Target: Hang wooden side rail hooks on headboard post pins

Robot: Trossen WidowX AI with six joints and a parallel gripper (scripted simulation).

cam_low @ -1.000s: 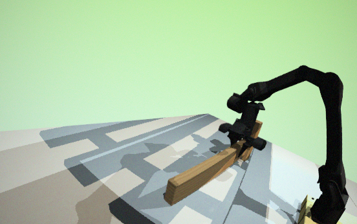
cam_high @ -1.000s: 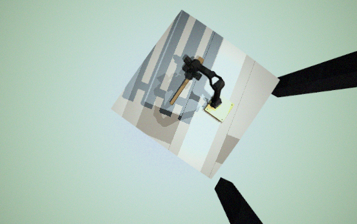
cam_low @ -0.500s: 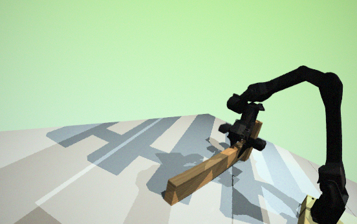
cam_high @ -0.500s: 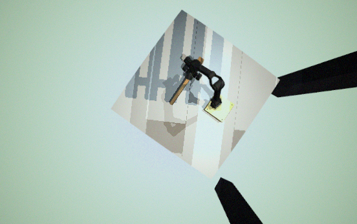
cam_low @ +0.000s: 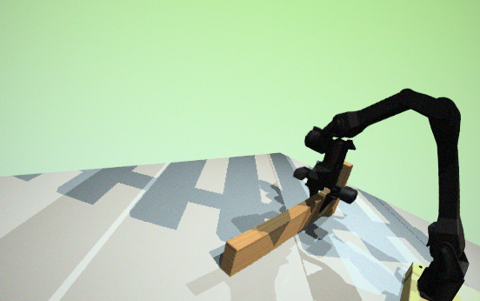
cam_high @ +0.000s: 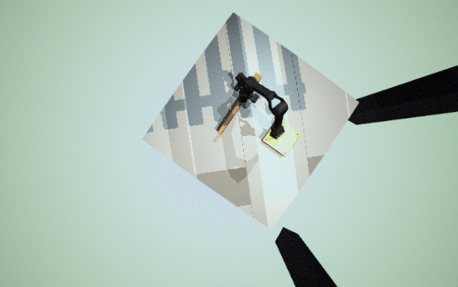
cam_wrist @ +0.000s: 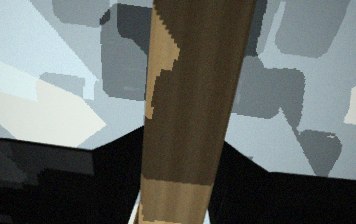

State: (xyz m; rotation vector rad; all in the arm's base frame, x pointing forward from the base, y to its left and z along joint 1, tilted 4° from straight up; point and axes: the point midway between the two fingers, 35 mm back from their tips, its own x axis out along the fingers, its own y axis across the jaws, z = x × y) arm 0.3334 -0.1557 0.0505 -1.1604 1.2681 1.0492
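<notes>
Now: gripper tip 2 cm past the wooden headboard post, 11 cm to the left of it and 5 cm below it.
</notes>
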